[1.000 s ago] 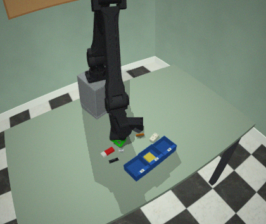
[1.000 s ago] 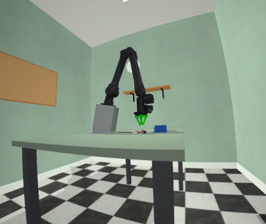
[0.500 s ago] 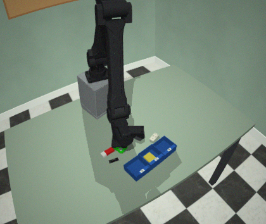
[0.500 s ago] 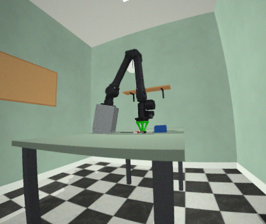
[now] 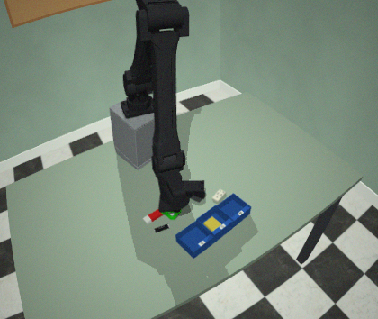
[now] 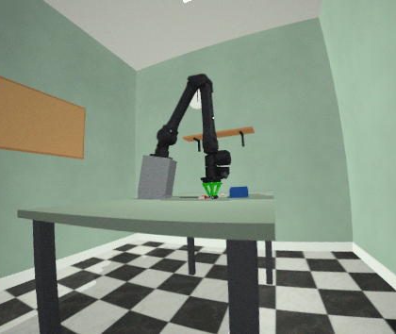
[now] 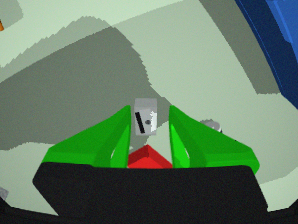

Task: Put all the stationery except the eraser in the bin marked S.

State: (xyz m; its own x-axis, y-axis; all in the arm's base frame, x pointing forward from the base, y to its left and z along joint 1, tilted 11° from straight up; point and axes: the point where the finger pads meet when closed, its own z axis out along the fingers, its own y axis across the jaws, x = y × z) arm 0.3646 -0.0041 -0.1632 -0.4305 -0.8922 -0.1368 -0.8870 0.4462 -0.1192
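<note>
The blue bin row is 10 cm ahead of my hand, 10 cm to the left of it and 1 cm above it. Round my hand: orange pen-like item: 6 cm behind, 12 cm to the left; then white eraser: 2 cm behind, 7 cm to the right; then black item: 4 cm ahead, 5 cm to the right.
</note>
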